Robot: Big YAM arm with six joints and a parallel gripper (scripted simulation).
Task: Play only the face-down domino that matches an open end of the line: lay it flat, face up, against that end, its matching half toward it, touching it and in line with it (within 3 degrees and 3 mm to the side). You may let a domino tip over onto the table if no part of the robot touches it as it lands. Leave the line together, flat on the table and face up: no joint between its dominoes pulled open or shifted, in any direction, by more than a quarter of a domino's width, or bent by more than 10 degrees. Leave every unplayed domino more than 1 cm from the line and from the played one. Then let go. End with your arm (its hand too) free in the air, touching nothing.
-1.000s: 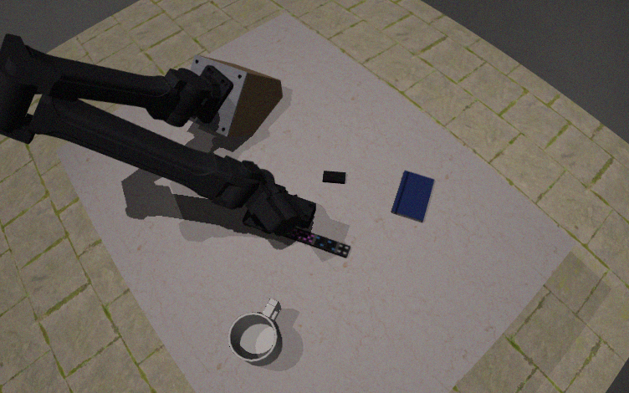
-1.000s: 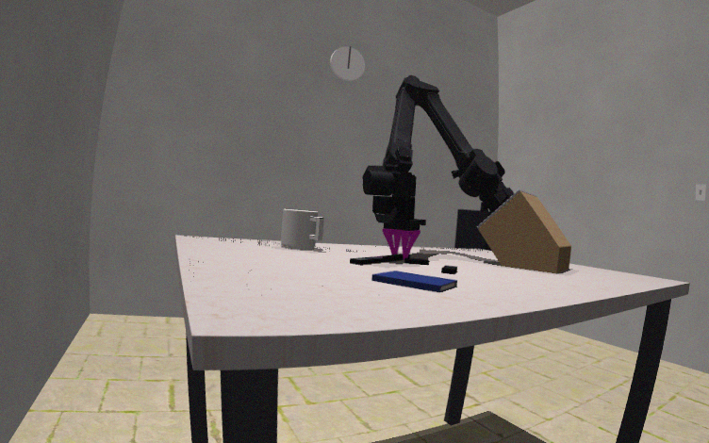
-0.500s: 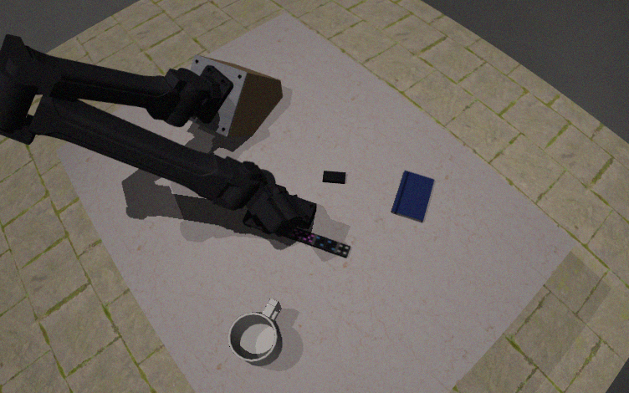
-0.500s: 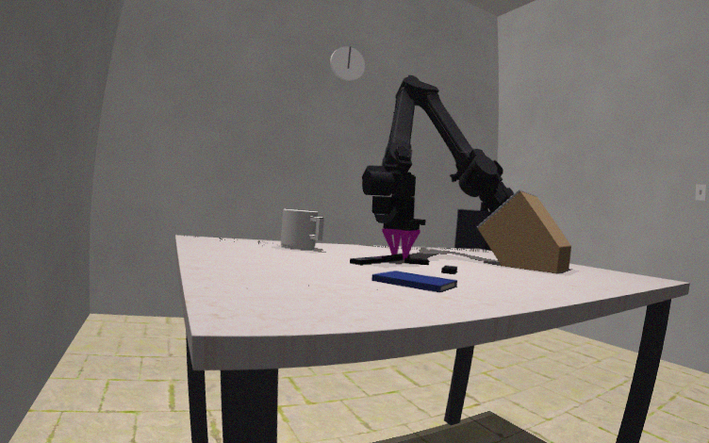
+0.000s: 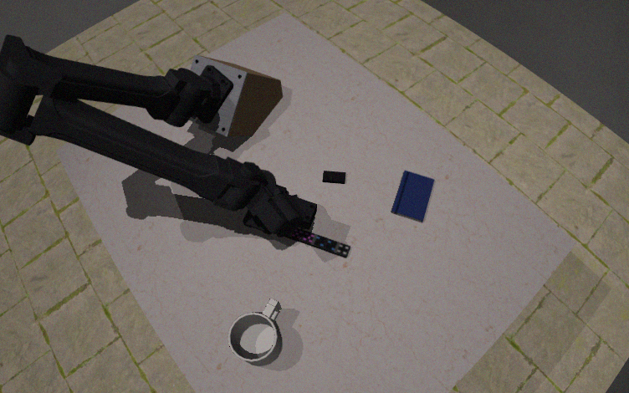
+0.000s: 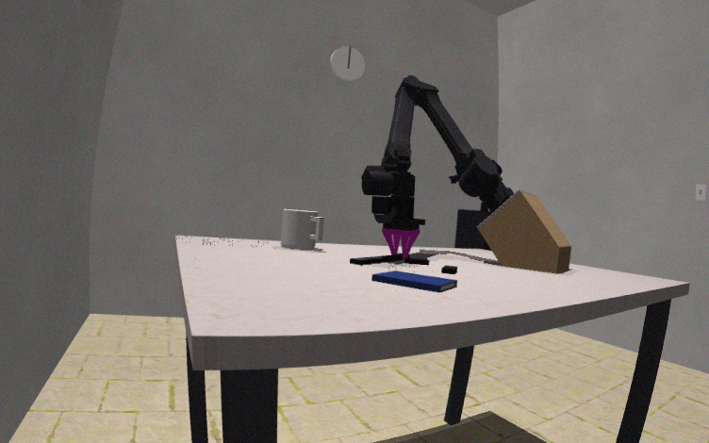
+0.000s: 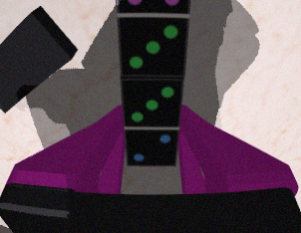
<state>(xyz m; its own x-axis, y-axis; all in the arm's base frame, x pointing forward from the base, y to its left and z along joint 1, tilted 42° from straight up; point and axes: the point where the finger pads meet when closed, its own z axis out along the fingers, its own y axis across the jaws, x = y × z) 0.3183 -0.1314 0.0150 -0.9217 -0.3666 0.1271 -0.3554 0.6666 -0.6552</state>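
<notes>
Right now the domino is right at my hand. Also, from my hand: blue book 20 cm ahead, 28 cm to the left; then mug 17 cm ahead, 20 cm to the right, 3 cm above.
</notes>
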